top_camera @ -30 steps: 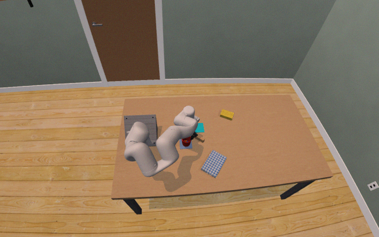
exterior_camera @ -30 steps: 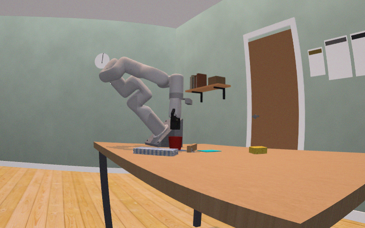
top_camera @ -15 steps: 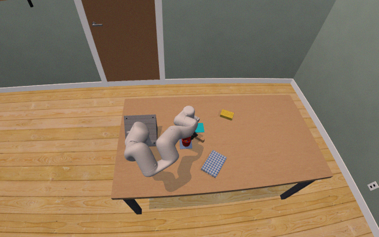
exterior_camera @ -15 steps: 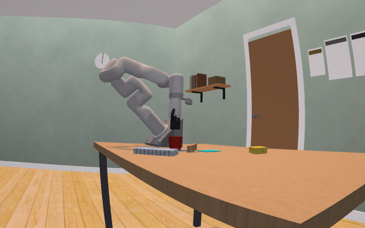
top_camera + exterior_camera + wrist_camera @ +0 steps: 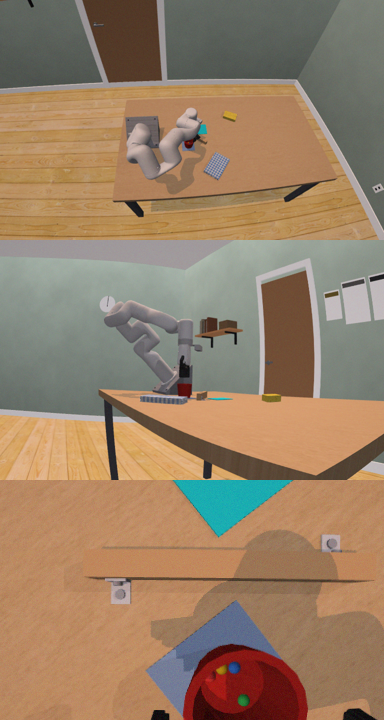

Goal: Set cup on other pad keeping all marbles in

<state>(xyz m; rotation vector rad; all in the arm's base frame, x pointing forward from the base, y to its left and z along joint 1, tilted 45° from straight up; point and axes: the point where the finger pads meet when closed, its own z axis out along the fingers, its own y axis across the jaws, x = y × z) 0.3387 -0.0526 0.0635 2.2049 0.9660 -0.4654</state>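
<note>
My hand is 9 cm above the red cup. Round my hand: wooden rail 6 cm ahead, 7 cm to the left, 11 cm below; yellow marble 2 cm to the left, 10 cm below; green marble 1 cm to the right, 10 cm below.
</note>
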